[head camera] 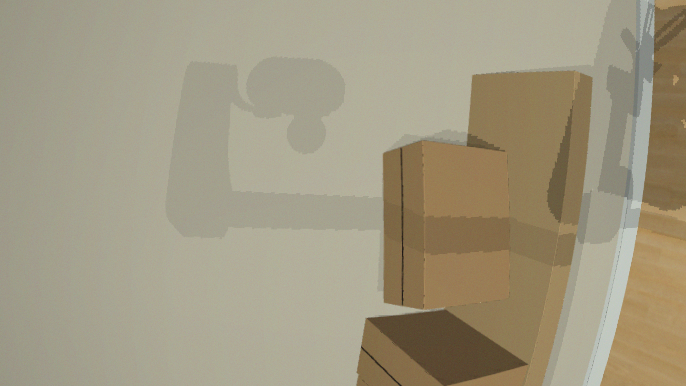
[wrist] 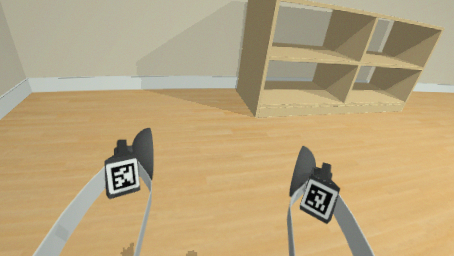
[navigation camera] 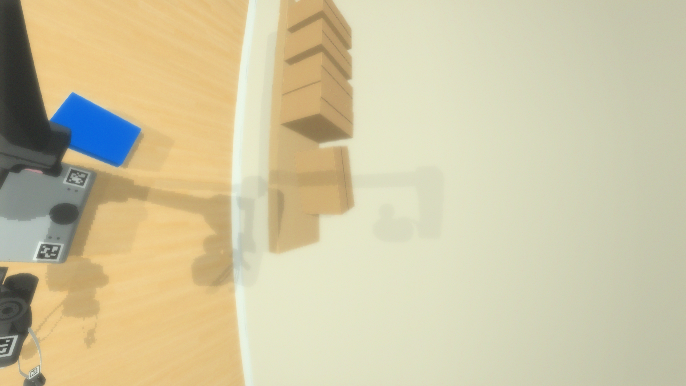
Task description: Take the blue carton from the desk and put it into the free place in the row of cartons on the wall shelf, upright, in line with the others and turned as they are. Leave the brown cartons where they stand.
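Where they show: gripper, fingertip midpoint: [wrist: 224,154]; robot's base, origin of the base link: [navigation camera: 64,211].
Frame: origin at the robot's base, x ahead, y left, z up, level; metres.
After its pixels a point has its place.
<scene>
Brown cartons stand in a row on the wall shelf [head camera: 530,110] @(x 0.619, y 0.084, z 0.707 m) [navigation camera: 300,232] @(x 0.650, y 0.089, z 0.707 m). A single brown carton [head camera: 466,190] @(x 0.613, y 0.229, z 0.805 m) [navigation camera: 324,192] @(x 0.605, y 0.243, z 0.827 m) stands near one end. Past a gap, the nearest carton of the others [head camera: 440,345] @(x 0.538, y 0.476, z 0.814 m) [navigation camera: 302,106] @(x 0.415, y 0.496, z 0.812 m) stands with more cartons beyond it in the navigation view. My gripper [wrist: 224,154] @(x -0.026, y -0.395, z 0.478 m) is open and empty in the wrist view, with floor behind its fingers; part of it shows at the navigation view's lower left. A flat blue rectangular shape [navigation camera: 97,131] @(x -0.005, y 0.325, z 0.121 m) shows beside my arm in the navigation view; I cannot tell what bears it. The desk is not recognisable.
A wooden bookcase [wrist: 254,55] @(x -0.160, y -1.462, z 0.309 m) with open compartments stands against a wall at the wrist view's right. My grey base [navigation camera: 30,225] @(x -0.063, y -0.053, z 0.160 m) and a black robot part [navigation camera: 22,85] @(x -0.048, y 0.132, z 0.973 m) show at the navigation view's left. Robot shadows fall on the wall, shelf and floor.
</scene>
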